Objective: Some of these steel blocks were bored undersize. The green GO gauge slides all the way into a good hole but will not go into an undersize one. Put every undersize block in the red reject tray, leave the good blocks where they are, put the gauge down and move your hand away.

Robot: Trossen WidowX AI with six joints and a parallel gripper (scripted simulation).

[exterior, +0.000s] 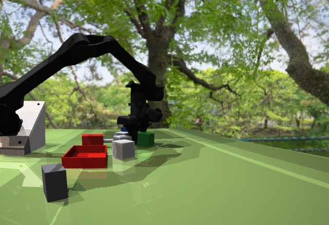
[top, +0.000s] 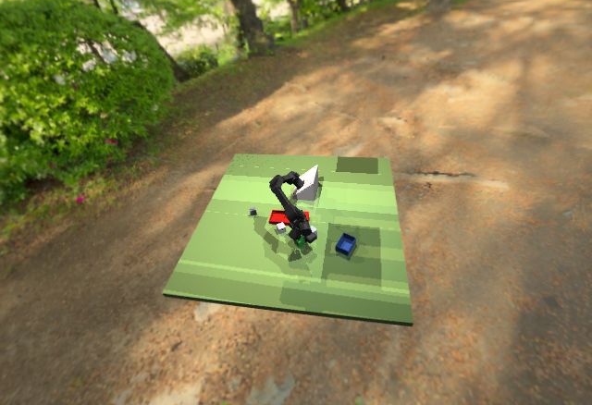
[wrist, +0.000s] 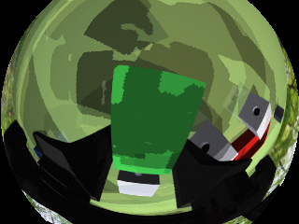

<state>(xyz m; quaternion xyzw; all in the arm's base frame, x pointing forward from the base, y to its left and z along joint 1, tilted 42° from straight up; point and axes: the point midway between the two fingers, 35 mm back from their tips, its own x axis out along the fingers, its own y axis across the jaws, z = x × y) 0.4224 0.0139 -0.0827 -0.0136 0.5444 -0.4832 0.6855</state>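
The red block lies 14 cm behind my gripper tip, 1 cm to the right of it and 1 cm above it. From my gripper tip the other things lie so: green GO gauge 2 cm above, 1 cm to the left, 1 cm behind; blue tray 25 cm to the left, 2 cm ahead; red reject tray 17 cm to the right, 17 cm behind.
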